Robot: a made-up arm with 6 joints.
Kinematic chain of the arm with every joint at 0, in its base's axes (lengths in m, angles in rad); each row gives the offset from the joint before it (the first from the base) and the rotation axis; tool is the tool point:
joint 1: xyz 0 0 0.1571 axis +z
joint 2: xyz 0 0 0 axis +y
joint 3: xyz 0 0 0.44 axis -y
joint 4: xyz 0 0 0 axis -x
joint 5: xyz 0.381 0 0 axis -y
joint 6: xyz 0 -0.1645 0 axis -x
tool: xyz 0 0 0
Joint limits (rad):
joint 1: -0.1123..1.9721
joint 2: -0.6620..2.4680
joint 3: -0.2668..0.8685
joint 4: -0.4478..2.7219
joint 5: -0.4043..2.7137
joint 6: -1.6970..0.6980
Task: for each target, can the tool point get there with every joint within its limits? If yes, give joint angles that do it. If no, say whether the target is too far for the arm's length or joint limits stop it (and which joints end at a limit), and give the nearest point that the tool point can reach.
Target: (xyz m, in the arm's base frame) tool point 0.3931 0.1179 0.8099
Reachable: yes | joints 0.2077 0.1289 0.2800 1.7806 0.6907 -0.0592
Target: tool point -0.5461 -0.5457 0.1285
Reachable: no: joint limits stop it (at a limit: joint 1, joint 2, joint 3, joint 4) | nearest point -0.1196 -0.1357 -0.2721 | short by 0.714 m
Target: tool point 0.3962 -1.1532 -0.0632
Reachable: no: too far | nearest point 0.5012 -0.2221 -0.0632 | short by 0.937 m
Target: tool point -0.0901 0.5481 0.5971
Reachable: yes | joints 1.7451 0.3264 -0.0249 1.5322 1.0687 -1.1752
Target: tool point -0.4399 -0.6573 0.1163
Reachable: no: joint limits stop it (at a limit: joint 2, joint 3, joint 4) | nearest point -0.1006 -0.1503 -0.2721 | short by 0.723 m
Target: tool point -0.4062 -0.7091 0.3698
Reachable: no: joint limits stop it (at a limit: joint 2, joint 3) | nearest point -0.2085 -0.3640 0.8915 | short by 0.656 m
